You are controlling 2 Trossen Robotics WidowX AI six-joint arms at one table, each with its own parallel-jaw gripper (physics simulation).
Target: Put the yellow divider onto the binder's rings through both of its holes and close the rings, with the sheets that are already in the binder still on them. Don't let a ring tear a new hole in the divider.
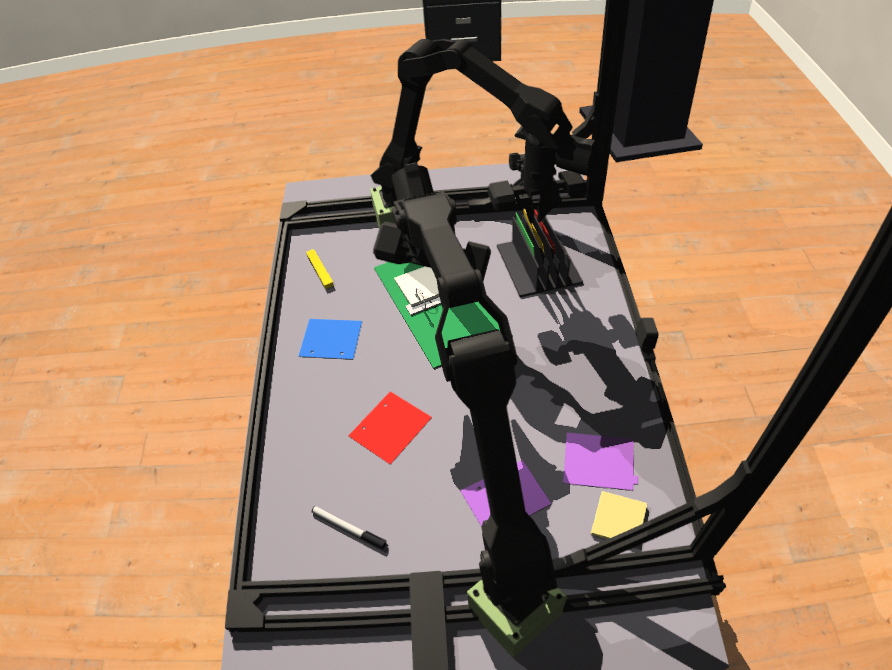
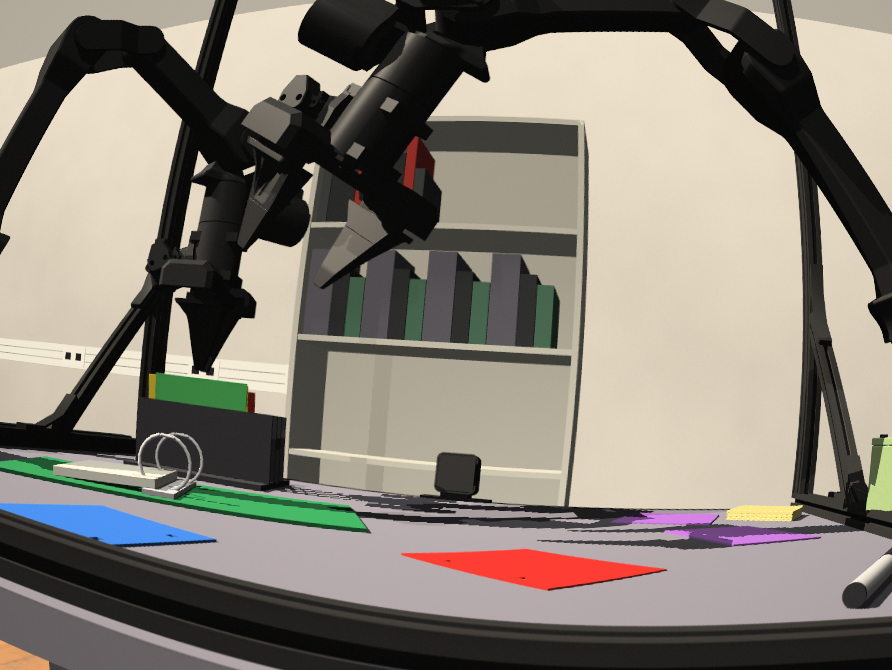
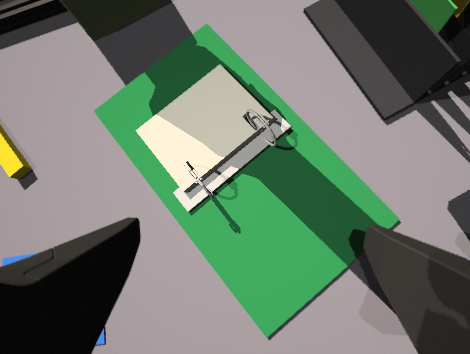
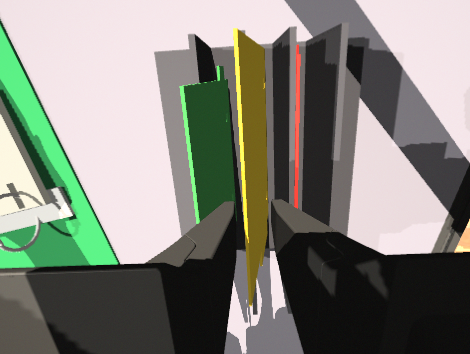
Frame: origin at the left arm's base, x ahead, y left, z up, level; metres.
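Where they show: left gripper, fingertip midpoint: (image 2: 280, 267) (image 3: 253, 232); right gripper, fingertip midpoint: (image 1: 534, 221) (image 2: 201, 371) (image 4: 253, 211); left arm's base, origin of the base link: (image 1: 517, 594); right arm's base, origin of the base link: (image 1: 395, 196).
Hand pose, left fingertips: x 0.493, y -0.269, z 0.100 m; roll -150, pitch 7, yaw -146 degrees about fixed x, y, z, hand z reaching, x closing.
Things, the pixels of their centre, and the offset from my left fingertips. "spot": a spot on its surface instead.
- yellow divider, body centre: (image 4: 258, 168) (image 2: 200, 426) (image 1: 536, 243) dy -0.274, dx +0.016, dz -0.127 m
- black rack, body centre: (image 4: 264, 173) (image 2: 209, 442) (image 3: 410, 8) (image 1: 539, 251) dy -0.274, dx +0.005, dz -0.144 m
- open green binder, surface spot: (image 2: 302, 510) spot: dy -0.014, dx -0.036, dz -0.179 m
- green divider, body centre: (image 4: 218, 172) (image 2: 195, 424) (image 1: 525, 245) dy -0.252, dx +0.026, dz -0.127 m
- blue sheet, body centre: (image 2: 91, 523) (image 3: 51, 298) (image 1: 330, 338) dy +0.176, dx +0.136, dz -0.181 m
- red sheet, body centre: (image 2: 535, 566) (image 1: 390, 426) dy +0.209, dx -0.107, dz -0.181 m
- marker, body centre: (image 2: 876, 573) (image 1: 348, 526) dy +0.378, dx -0.217, dz -0.176 m
- yellow stick, body centre: (image 1: 319, 268) dy +0.086, dx +0.315, dz -0.175 m
The yellow divider (image 1: 532, 232) (image 2: 152, 385) (image 4: 253, 125) stands upright in the black rack (image 2: 245, 450) (image 4: 169, 125). My right gripper (image 1: 544, 209) (image 2: 204, 369) (image 4: 253, 211) points down at the rack, its fingers a small gap apart on either side of the divider's top, not gripping it. The open green binder (image 1: 425, 342) (image 2: 302, 510) (image 3: 280, 295) holds white sheets (image 1: 408, 282) (image 2: 108, 472) (image 3: 200, 100) and two wire rings (image 2: 191, 465) (image 3: 198, 179); whether they are closed is unclear. My left gripper (image 1: 432, 252) (image 2: 281, 265) (image 3: 253, 232) is wide open and empty above the binder.
A green divider (image 2: 201, 395) (image 4: 210, 150) and a red one (image 4: 298, 125) flank the yellow one. A blue sheet (image 1: 330, 338), a red sheet (image 1: 390, 427), purple sheets (image 1: 599, 461), yellow notes (image 1: 620, 514), a marker (image 1: 346, 526) and a yellow stick (image 1: 319, 268) lie around.
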